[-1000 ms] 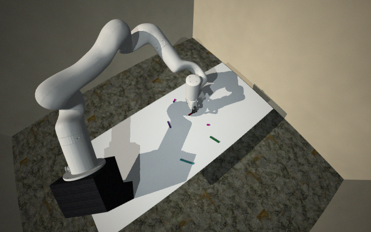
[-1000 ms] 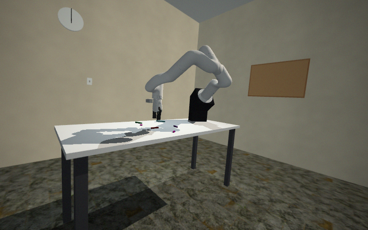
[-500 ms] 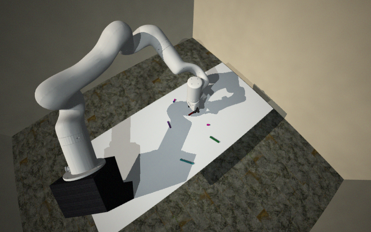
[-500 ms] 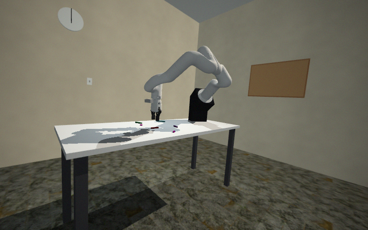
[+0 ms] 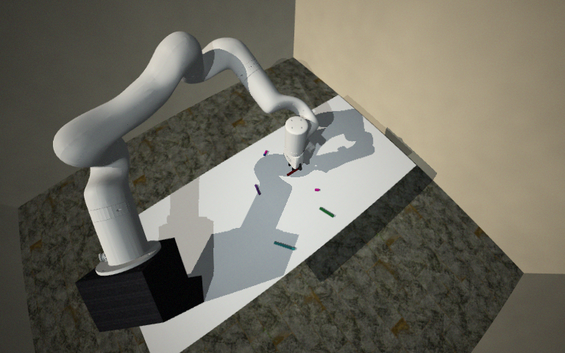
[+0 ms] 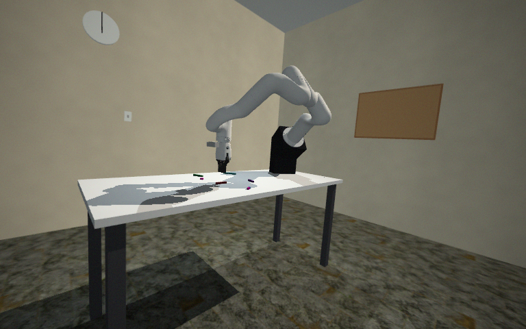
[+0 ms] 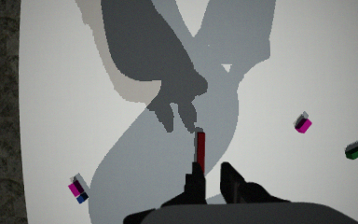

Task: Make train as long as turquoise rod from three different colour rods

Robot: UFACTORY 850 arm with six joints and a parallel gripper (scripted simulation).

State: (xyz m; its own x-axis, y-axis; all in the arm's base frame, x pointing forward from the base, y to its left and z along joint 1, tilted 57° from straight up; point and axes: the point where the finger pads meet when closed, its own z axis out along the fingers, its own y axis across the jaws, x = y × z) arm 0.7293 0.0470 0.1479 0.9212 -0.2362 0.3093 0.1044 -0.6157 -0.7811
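My hand is 80 mm above the red rod. From my hand the other things lie so: blue rod: 170 mm to the left, 90 mm behind, 80 mm below; then green rod: 270 mm to the right, 80 mm below, 40 mm ahead; then purple rod: 210 mm behind, 80 mm below.
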